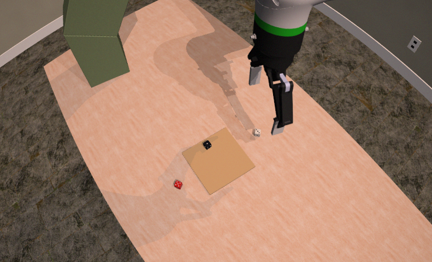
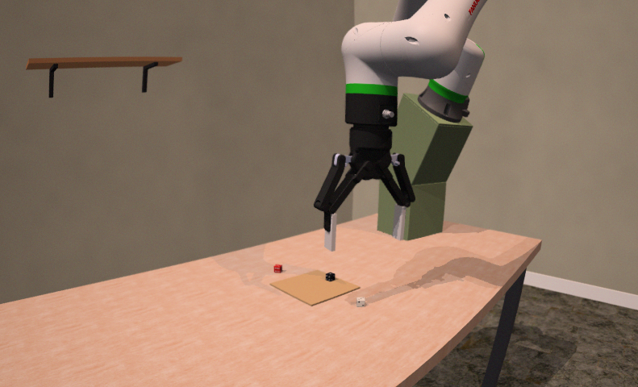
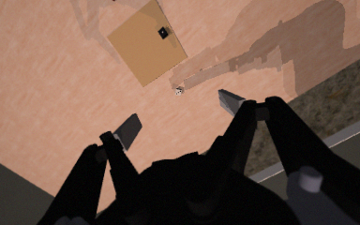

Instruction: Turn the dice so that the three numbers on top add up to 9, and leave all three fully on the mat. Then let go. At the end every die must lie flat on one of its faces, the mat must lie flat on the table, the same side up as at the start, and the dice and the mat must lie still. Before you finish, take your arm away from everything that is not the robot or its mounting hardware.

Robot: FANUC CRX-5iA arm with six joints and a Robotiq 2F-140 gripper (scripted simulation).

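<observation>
Right now my hand is 14 cm above the white die and 1 cm to the left of it. From my hand the other things lie so: tan square mat (14 cm to the right, 14 cm below); then black die (14 cm to the right, 13 cm below, 5 cm behind); then red die (26 cm to the right, 14 cm below).
</observation>
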